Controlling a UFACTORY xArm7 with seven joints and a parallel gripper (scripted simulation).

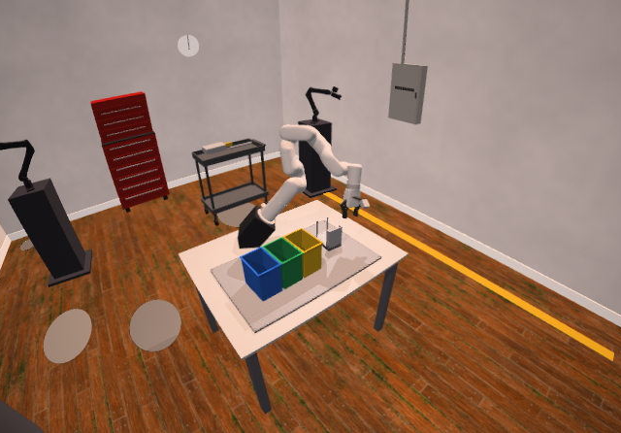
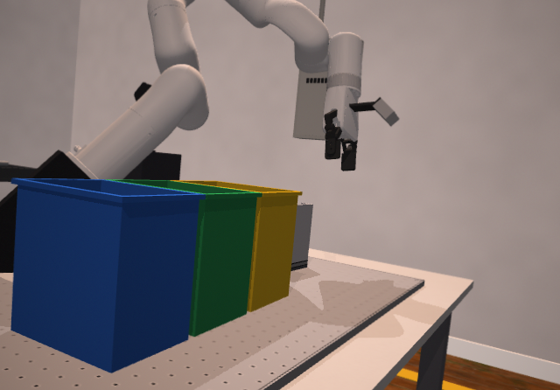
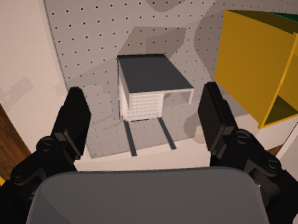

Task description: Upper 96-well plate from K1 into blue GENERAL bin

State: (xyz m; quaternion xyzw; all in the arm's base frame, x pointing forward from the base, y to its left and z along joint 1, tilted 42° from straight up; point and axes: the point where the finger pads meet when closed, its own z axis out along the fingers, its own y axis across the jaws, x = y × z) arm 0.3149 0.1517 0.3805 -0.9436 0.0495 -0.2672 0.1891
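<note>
My hand is 120 mm past the 96-well plate, 60 mm to the left of it and 200 mm above it. The rest, counted from my hand: yellow bin 30 mm behind, 300 mm to the right, 150 mm below; then green bin 10 mm behind, 430 mm to the right, 150 mm below; then blue bin 10 mm ahead, 560 mm to the right, 150 mm below.
</note>
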